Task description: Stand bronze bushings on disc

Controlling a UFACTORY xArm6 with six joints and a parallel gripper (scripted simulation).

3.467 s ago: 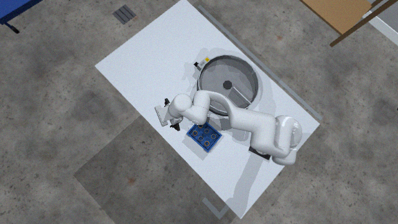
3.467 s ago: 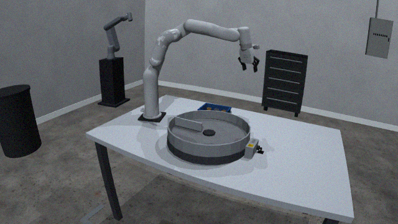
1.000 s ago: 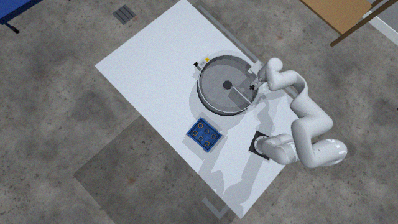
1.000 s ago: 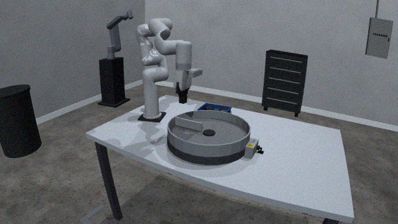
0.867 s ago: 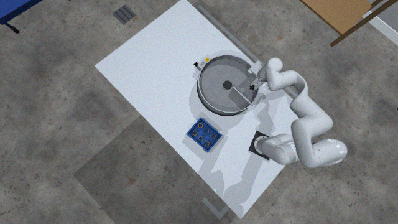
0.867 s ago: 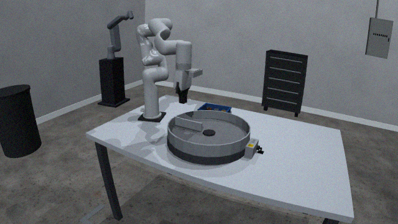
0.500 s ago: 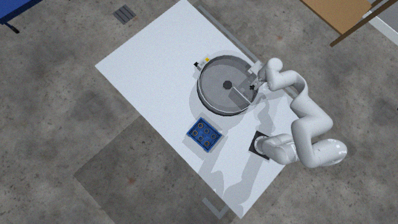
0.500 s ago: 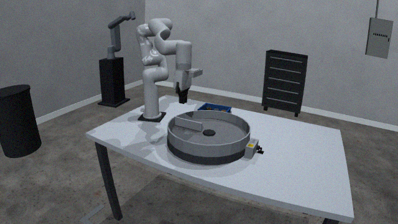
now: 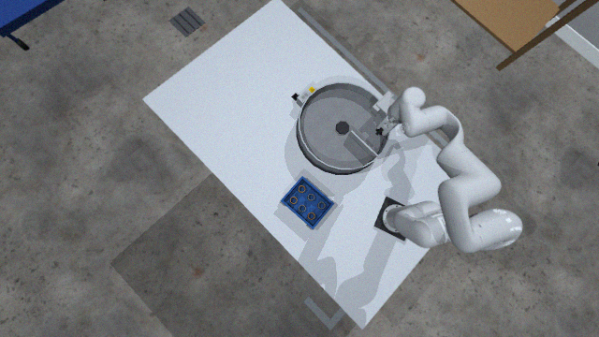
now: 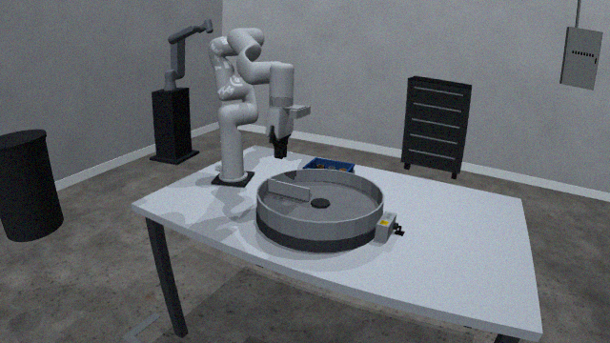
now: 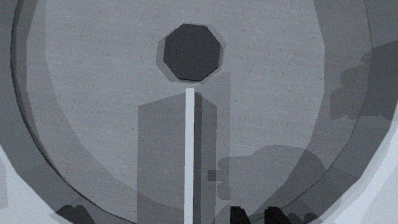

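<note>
The blue crate lies 400 mm to the left of my hand, 200 mm below it and 60 mm ahead of it. The rest, counted from my hand: turntable disc (170 mm below, 140 mm ahead, 20 mm to the left).
</note>
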